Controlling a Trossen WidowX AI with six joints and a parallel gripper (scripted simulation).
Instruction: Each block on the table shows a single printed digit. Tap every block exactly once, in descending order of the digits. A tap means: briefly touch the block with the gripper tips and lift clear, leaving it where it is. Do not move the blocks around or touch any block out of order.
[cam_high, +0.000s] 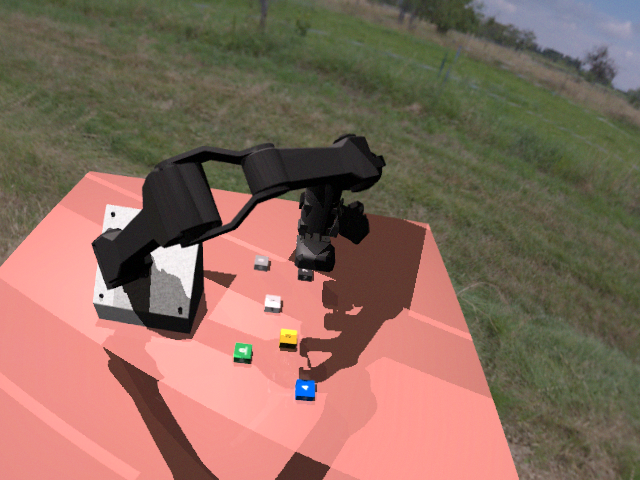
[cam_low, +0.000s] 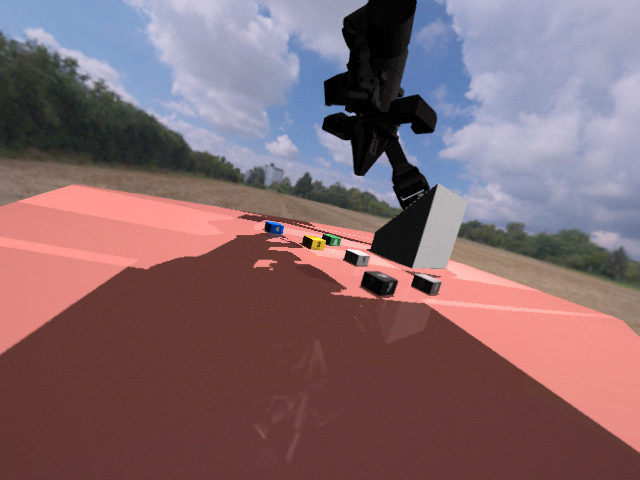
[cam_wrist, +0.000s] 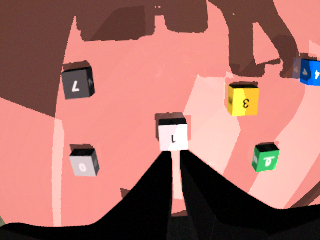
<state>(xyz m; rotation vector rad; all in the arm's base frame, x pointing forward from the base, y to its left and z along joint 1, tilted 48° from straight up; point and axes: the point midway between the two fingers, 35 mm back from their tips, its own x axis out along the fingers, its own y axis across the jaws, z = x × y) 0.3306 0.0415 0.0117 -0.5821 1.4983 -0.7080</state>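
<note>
My gripper tip is now 140 mm above the green block, 130 mm to the left of it and 100 mm past it. The rest, counted from my gripper tip: yellow block marked 3: 140 mm below, 90 mm to the right, 20 mm behind; white block marked 1: 140 mm below, 50 mm behind; black block marked 7: 140 mm below, 100 mm to the left, 20 mm ahead.
</note>
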